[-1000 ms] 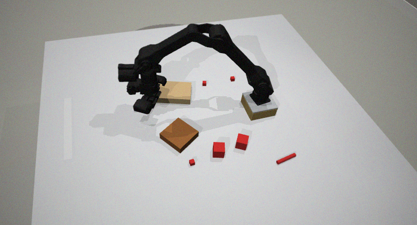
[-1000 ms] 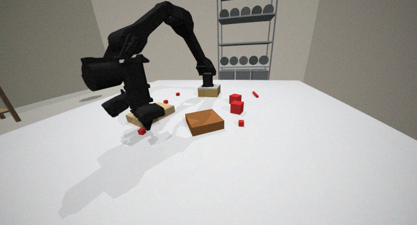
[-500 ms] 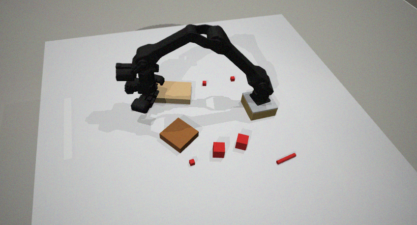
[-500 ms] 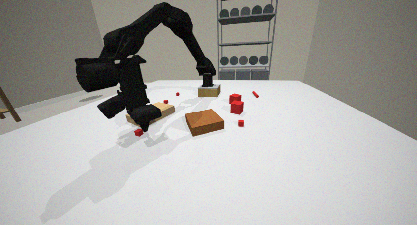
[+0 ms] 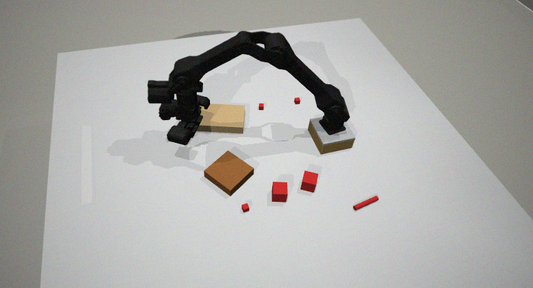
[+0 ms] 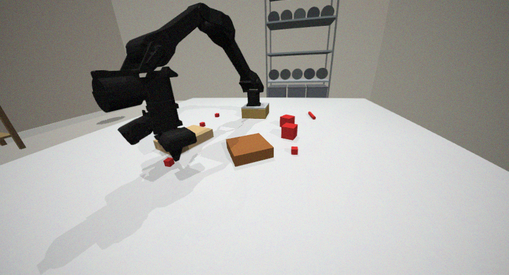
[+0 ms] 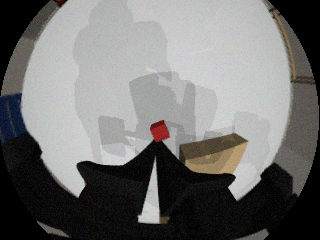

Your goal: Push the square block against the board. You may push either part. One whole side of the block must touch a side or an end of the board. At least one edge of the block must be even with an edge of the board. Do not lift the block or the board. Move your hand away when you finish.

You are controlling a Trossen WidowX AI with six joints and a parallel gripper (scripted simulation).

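Right now my gripper tip is 50 mm past the square brown block, 180 mm to the right of it and 10 mm below it. The rest, counted from my gripper tip: red stick: 370 mm behind, 430 mm to the left; tan board: 110 mm behind, 30 mm to the right, 10 mm above.
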